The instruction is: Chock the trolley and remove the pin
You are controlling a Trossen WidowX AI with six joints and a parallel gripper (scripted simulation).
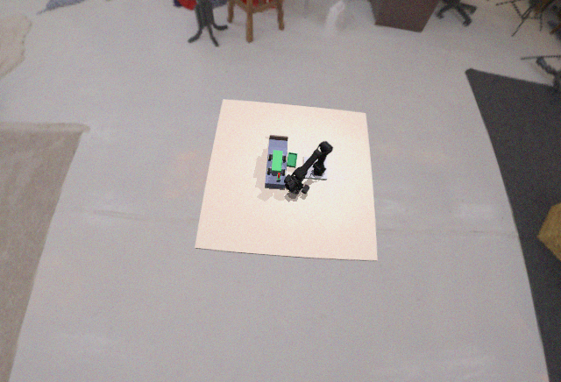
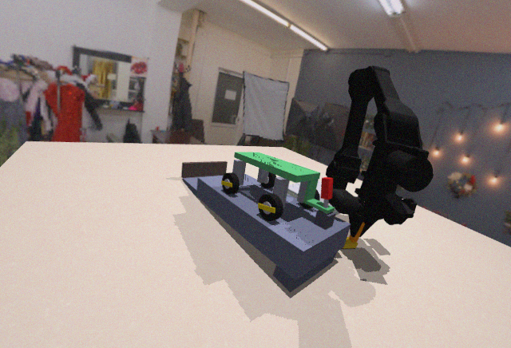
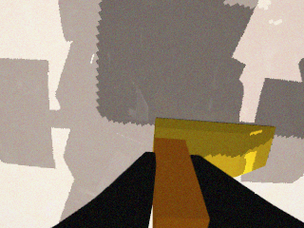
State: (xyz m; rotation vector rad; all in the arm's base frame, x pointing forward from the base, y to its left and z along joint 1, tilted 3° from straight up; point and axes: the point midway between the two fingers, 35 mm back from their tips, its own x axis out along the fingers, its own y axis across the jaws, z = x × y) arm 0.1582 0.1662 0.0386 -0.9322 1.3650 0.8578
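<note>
The red-headed stop pin is 140 mm ahead of my gripper tip, 100 mm above it and 30 mm to the right of it. Also, from my gripper tip: green-decked trolley 170 mm ahead, 140 mm to the right, 80 mm above; then blue-grey ramp 170 mm ahead, 140 mm to the right, 20 mm above; then yellow chock 20 mm ahead, 10 mm to the right, 10 mm below.
</note>
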